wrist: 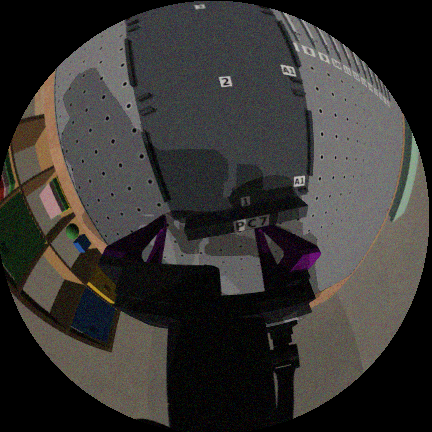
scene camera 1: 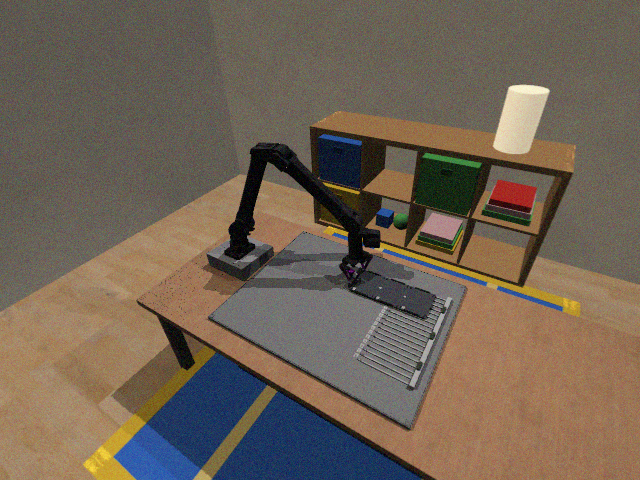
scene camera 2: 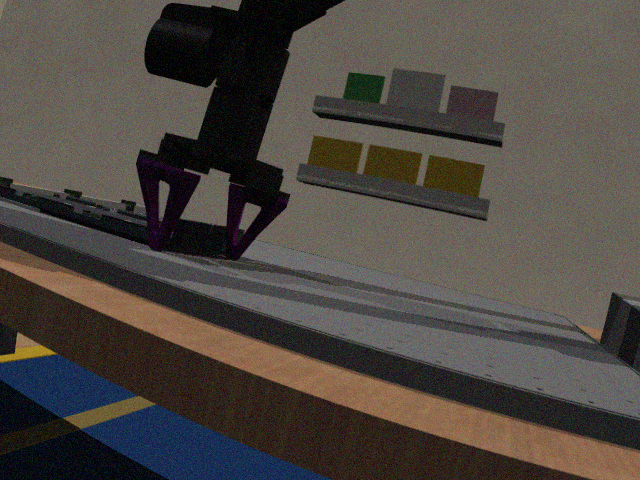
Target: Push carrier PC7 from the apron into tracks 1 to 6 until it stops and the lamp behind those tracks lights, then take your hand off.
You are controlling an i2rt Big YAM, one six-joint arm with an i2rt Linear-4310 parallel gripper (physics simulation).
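Places are measured from the arm's base along level axes (x left, y back, z up), in centimetres.
Where they show: gripper, fingertip midpoint: (wrist: 210, 219) (scene camera 1: 356, 274) (scene camera 2: 195, 255); arm's base, origin of the base link: (wrist: 279, 325) (scene camera 1: 240, 250).
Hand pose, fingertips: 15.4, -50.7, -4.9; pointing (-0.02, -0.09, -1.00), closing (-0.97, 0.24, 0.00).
Note:
Things, the pixels of their centre, and the offset from my fingertips, as dx, dy, dz. "pt": a spot on its surface instead. Level surfaces: height alone.
- Carrier PC7, body centre: (wrist: 212, 35) (scene camera 2: 99, 209) (scene camera 1: 391, 291) -3.6, -16.7, +1.5
- grey board, its level: dz +0.0
- pale end bar, surface spot: (scene camera 1: 427, 351) pt -24.3, -37.4, +1.6
- small dark block, surface spot: (scene camera 1: 443, 310) pt -4.5, -37.3, +2.2
- table, its level: dz -1.3
Carrier PC7 (scene camera 1: 395, 294) (scene camera 2: 199, 237) (wrist: 220, 115) is a long dark flat plate on the grey board (scene camera 1: 294, 315) (wrist: 350, 200). Its front part covers the far-side tracks, and a narrow strip of rails shows between its front end and the pale end bar (scene camera 1: 427, 351). The other tracks (scene camera 1: 395, 338) lie bare beside it. A small dark block (scene camera 1: 443, 310), seemingly the lamp behind those tracks, looks unlit. My gripper (scene camera 1: 353, 283) (scene camera 2: 195, 253) (wrist: 210, 219) is open and empty, low at the carrier's rear edge by the PC7 label. Whether the fingertips touch it is hard to tell.
The arm's base (scene camera 1: 240, 260) stands at the board's left end. Two more dark blocks (scene camera 1: 432, 335) (scene camera 1: 419, 365) sit along the end bar. A wooden shelf unit (scene camera 1: 439, 135) stands behind the table (scene camera 1: 516, 392). Wall shelves (scene camera 2: 403, 121) (scene camera 2: 392, 191) show in scene camera 2.

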